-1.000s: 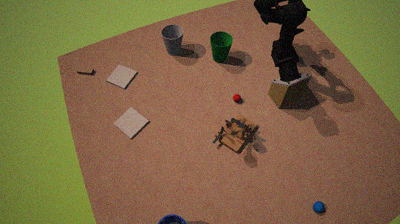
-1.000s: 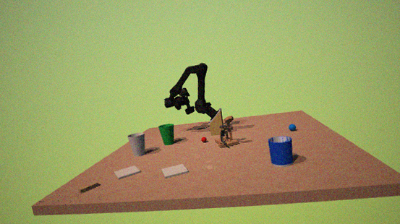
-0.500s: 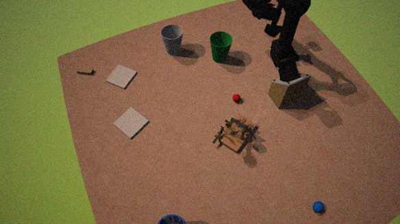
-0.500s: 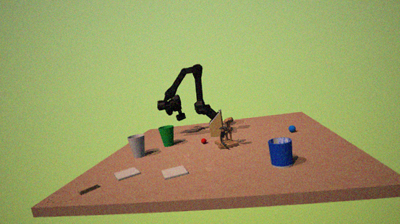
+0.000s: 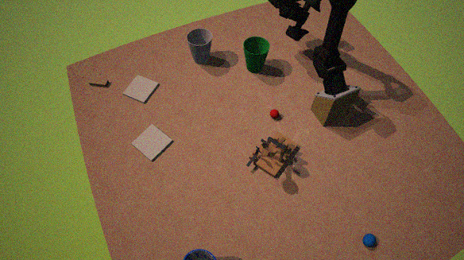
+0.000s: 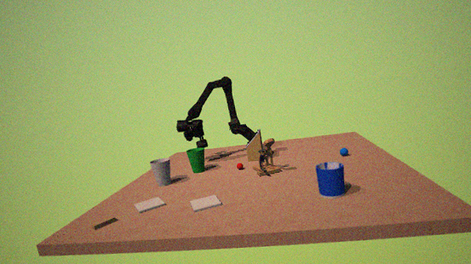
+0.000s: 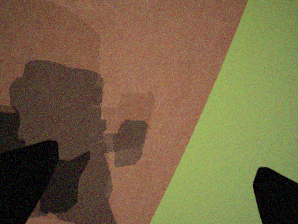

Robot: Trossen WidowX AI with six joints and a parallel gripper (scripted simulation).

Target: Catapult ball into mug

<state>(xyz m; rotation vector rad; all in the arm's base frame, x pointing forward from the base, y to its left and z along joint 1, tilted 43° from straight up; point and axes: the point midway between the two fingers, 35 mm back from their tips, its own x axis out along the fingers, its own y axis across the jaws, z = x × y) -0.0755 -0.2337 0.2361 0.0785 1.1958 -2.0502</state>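
My gripper tip is 440 mm to the right of the wooden catapult, 390 mm short of it and 50 mm above it. The rest, counted from my gripper tip: grey cup: 450 mm ahead, 90 mm below, 60 mm to the right; then green cup: 270 mm ahead, 90 mm below, 50 mm to the left; then red ball: 290 mm to the left, 290 mm ahead, 110 mm below.
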